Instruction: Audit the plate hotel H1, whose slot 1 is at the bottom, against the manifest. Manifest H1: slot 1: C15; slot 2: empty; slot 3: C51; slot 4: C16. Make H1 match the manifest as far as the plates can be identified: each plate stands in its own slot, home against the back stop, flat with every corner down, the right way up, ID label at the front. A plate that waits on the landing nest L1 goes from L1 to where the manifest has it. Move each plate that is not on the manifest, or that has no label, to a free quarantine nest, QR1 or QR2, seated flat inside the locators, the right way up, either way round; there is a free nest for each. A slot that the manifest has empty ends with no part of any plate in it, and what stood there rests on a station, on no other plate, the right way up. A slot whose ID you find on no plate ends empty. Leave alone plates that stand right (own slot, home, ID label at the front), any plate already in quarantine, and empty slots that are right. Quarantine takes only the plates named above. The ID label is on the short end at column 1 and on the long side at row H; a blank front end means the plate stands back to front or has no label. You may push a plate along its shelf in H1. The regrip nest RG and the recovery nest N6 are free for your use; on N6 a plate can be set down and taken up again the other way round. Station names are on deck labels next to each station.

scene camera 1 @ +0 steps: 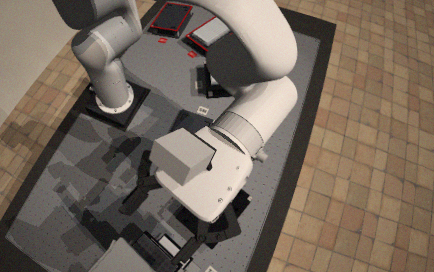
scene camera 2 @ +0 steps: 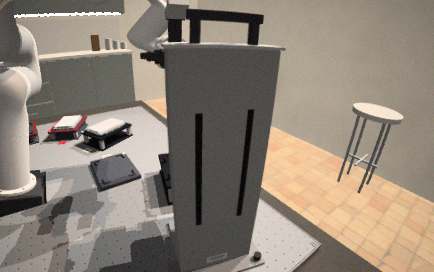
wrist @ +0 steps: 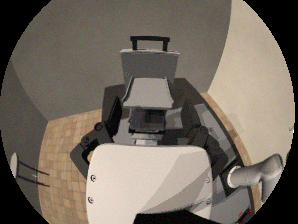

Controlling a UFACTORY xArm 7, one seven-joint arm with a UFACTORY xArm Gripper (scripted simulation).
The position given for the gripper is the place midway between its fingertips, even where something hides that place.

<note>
In view: the gripper (scene camera 1: pixel 147 237) and a tall grey tower (scene camera 2: pixel 222 83).
The gripper is seen too in the wrist view (wrist: pixel 152 104). The tall grey tower is seen too in the wrist view (wrist: pixel 139 65).
</note>
